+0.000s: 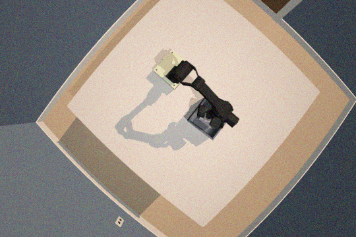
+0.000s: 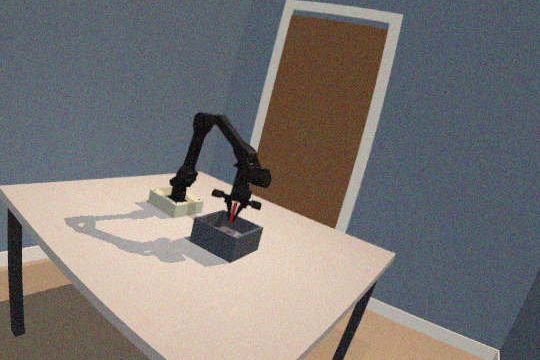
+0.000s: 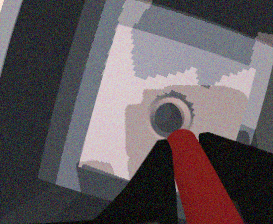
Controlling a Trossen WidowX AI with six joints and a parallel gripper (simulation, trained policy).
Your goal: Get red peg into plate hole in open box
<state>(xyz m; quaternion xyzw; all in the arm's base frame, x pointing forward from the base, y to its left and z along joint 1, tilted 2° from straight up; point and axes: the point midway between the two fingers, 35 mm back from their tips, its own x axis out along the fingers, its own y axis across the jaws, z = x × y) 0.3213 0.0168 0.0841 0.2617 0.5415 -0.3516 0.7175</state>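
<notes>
My gripper tip is now 10 mm past the red peg, 10 mm to the right of it and 30 mm below it. From my gripper tip the other things lie so: grey box (10 mm to the right, 70 mm below); bottom plate (10 mm to the right, 50 mm below).
</notes>
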